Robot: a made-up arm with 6 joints.
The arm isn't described. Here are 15 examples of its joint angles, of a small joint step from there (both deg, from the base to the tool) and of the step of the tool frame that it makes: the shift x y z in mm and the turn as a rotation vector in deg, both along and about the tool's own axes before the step.
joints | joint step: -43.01 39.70 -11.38 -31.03 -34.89 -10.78 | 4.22 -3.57 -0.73 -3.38 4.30 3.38
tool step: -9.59 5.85 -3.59 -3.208 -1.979 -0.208
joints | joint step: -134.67 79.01 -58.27 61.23 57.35 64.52 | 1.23 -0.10 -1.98 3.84 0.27 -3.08
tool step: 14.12 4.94 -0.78 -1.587 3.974 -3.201
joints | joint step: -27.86 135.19 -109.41 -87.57 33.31 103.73 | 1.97 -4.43 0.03 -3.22 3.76 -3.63
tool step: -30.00 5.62 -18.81 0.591 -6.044 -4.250
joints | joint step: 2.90 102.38 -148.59 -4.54 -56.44 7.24 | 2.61 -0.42 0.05 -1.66 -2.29 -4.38
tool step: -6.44 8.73 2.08 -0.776 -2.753 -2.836
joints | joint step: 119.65 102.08 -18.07 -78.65 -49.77 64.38 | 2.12 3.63 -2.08 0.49 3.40 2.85
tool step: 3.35 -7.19 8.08 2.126 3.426 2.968
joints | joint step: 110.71 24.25 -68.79 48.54 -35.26 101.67 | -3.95 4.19 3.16 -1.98 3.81 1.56
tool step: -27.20 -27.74 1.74 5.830 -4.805 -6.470
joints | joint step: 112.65 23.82 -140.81 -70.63 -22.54 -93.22 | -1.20 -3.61 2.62 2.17 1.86 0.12
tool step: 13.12 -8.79 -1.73 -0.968 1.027 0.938
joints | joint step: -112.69 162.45 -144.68 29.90 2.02 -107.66 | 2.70 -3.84 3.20 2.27 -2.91 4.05
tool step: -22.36 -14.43 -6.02 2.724 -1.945 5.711
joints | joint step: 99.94 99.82 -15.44 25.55 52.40 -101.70 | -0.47 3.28 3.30 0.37 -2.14 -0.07
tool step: 5.40 9.17 10.48 -3.920 0.376 2.725
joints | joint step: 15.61 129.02 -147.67 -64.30 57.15 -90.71 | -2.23 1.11 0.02 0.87 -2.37 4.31
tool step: -1.32 5.97 11.64 0.029 -0.059 4.216
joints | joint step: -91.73 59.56 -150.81 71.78 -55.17 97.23 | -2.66 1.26 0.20 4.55 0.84 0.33
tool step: -11.80 -6.45 -4.98 1.175 -2.495 0.339
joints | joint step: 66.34 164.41 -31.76 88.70 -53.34 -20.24 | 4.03 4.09 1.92 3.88 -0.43 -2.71
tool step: 11.01 -13.43 1.14 5.064 -1.356 -7.031
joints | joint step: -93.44 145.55 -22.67 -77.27 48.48 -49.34 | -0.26 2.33 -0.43 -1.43 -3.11 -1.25
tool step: -5.95 -6.40 3.39 1.909 -2.138 -3.447
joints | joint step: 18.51 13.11 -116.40 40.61 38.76 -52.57 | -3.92 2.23 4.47 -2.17 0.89 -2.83
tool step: 32.49 14.14 21.30 -1.618 9.172 -5.238
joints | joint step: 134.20 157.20 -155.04 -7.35 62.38 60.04 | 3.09 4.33 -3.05 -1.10 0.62 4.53
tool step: 23.09 4.34 14.34 1.011 1.222 1.206
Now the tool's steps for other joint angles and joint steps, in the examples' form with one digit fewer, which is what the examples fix.
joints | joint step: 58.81 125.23 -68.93 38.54 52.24 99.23 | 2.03 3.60 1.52 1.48 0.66 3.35
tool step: -6.4 -9.5 19.8 4.99 -2.53 5.09
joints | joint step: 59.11 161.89 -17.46 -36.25 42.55 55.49 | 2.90 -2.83 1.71 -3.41 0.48 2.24
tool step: -0.3 -7.7 -2.6 3.75 -3.98 -0.03
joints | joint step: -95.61 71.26 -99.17 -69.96 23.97 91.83 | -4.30 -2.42 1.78 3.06 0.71 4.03
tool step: -9.9 -14.3 -5.4 3.71 -1.71 5.46
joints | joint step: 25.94 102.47 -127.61 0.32 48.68 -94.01 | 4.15 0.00 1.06 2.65 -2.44 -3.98
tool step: -25.7 -2.1 1.5 1.88 -5.72 -3.43
